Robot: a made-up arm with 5 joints.
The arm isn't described. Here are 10 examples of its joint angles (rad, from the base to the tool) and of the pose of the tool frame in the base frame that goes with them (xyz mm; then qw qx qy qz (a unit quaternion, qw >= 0)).
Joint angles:
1: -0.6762 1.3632 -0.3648 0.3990 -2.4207
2: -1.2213 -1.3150 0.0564 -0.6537 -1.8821
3: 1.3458 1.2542 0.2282 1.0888 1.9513
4: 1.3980 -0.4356 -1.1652 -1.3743 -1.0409
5: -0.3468 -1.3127 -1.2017 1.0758 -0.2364
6: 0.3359 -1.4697 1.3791 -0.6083 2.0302
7: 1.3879 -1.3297 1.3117 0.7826 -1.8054
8: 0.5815 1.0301 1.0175 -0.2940 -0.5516
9: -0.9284 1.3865 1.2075 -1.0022 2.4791
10: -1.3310 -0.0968 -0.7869 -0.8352 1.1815
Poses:
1: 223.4 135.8 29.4 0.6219 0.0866 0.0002 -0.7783
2: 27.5 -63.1 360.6 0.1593 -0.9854 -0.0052 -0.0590
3: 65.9 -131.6 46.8 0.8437 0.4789 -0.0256 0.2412
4: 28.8 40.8 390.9 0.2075 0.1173 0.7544 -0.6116
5: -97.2 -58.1 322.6 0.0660 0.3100 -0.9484 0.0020
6: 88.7 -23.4 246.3 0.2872 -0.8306 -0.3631 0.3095
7: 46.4 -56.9 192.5 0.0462 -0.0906 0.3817 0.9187
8: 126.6 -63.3 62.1 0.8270 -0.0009 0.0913 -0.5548
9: 94.7 57.5 51.9 0.1084 -0.0072 -0.0077 -0.9941
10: 74.9 101.1 410.9 0.0246 -0.0987 0.9924 0.0698
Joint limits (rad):
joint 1: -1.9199..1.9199
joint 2: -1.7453..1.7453
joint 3: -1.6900..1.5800
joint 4: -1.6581..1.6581
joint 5: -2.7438..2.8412
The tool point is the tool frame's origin. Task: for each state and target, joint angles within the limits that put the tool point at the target. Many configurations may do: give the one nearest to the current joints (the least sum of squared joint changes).
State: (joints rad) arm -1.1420 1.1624 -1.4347 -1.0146 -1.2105
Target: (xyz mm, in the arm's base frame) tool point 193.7 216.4 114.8
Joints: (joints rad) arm -0.9890 1.7453 -1.3210 -1.5127 -1.2105
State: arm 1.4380 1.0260 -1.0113 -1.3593 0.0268
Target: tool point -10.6 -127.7 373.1
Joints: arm 1.9176 0.4278 -1.3281 -1.4482 0.0268
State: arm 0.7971 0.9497 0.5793 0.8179 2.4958
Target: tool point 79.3 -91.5 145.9
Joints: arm 1.1219 0.3457 0.9295 1.2757 2.4958
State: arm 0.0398 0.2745 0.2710 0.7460 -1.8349
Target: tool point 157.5 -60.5 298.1
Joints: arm 0.4320 -0.5436 0.1685 0.8822 -1.8349
